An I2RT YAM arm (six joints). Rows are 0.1 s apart.
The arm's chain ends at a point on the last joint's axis. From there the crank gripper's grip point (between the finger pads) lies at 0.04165 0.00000 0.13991 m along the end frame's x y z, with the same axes.
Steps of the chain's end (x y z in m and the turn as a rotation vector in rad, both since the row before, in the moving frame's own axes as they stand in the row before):
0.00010, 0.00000, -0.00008, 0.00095, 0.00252, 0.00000
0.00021, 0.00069, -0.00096, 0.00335, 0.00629, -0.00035
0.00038, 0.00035, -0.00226, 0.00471, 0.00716, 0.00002
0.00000, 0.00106, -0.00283, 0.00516, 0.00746, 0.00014
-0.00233, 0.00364, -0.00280, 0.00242, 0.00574, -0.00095
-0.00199, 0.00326, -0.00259, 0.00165, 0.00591, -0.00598
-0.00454, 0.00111, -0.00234, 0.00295, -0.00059, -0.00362
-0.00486, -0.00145, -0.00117, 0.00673, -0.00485, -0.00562
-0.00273, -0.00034, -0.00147, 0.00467, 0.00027, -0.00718
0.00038, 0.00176, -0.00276, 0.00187, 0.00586, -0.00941
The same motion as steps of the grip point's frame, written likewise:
0.00045, -0.00013, -0.00019, 0.00095, 0.00252, 0.00000
0.00109, 0.00021, -0.00123, 0.00335, 0.00629, -0.00035
0.00138, -0.00031, -0.00256, 0.00471, 0.00716, 0.00002
0.00104, 0.00034, -0.00315, 0.00516, 0.00746, 0.00014
-0.00153, 0.00326, -0.00304, 0.00242, 0.00574, -0.00095
-0.00117, 0.00278, -0.00284, 0.00165, 0.00591, -0.00598
-0.00462, 0.00055, -0.00232, 0.00295, -0.00059, -0.00362
-0.00554, -0.00262, -0.00097, 0.00673, -0.00485, -0.00562
-0.00270, -0.00129, -0.00148, 0.00467, 0.00027, -0.00718
0.00120, 0.00110, -0.00301, 0.00187, 0.00586, -0.00941

